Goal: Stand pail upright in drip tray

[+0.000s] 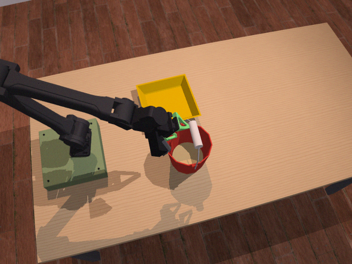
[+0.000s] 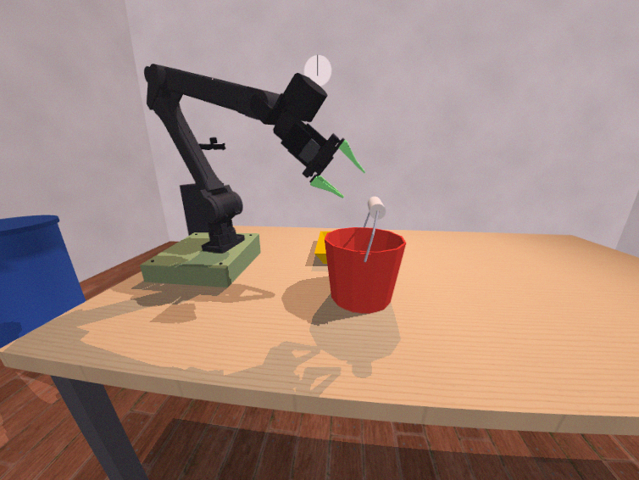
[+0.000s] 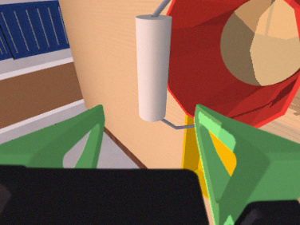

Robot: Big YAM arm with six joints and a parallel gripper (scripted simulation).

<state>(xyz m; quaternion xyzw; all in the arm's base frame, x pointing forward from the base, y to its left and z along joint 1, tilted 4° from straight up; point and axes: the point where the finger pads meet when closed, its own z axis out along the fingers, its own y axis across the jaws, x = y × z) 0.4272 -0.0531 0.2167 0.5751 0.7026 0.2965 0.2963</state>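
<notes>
Now: hand 150 mm above the red pail, 40 mm short of it and 10 mm to the right of it. The rest, counted from my hand: yellow drip tray 290 mm to the left, 270 mm below, 40 mm behind.
</notes>
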